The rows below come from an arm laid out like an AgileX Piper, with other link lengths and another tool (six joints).
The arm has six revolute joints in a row. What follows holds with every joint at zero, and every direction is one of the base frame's. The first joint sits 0.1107 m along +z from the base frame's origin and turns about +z. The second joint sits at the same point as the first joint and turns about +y. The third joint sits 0.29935 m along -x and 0.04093 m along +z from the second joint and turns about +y. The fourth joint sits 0.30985 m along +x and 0.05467 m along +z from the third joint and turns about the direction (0.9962, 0, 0.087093). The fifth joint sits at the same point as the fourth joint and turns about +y. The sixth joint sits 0.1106 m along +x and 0.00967 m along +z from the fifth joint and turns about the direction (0.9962, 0, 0.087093). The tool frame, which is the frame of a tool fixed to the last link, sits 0.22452 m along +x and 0.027 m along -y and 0.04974 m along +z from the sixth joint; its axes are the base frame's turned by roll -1.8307, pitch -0.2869 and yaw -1.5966 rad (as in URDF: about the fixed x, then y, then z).
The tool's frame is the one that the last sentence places.
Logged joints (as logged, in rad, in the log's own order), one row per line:
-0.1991 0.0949 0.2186 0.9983 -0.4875 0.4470
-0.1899 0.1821 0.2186 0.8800 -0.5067 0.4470
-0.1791 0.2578 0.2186 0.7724 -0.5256 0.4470
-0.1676 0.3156 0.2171 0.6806 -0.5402 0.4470
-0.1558 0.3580 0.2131 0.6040 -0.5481 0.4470
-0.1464 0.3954 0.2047 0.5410 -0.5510 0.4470
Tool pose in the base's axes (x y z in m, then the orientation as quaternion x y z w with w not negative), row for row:
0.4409 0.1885 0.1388 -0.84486 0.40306 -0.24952 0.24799
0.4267 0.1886 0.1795 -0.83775 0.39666 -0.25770 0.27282
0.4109 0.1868 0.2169 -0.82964 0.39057 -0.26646 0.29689
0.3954 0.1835 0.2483 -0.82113 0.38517 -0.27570 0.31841
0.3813 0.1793 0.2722 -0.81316 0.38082 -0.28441 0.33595
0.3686 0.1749 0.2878 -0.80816 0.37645 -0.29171 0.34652
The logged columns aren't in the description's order. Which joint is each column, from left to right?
Columns, left to right: joint 6, joint 5, joint 4, joint 2, joint 3, joint 1.
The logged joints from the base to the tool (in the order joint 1, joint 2, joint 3, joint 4, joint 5, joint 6), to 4 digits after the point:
0.4470 0.9983 -0.4875 0.2186 0.0949 -0.1991
0.4470 0.8800 -0.5067 0.2186 0.1821 -0.1899
0.4470 0.7724 -0.5256 0.2186 0.2578 -0.1791
0.4470 0.6806 -0.5402 0.2171 0.3156 -0.1676
0.4470 0.6040 -0.5481 0.2131 0.3580 -0.1558
0.4470 0.5410 -0.5510 0.2047 0.3954 -0.1464

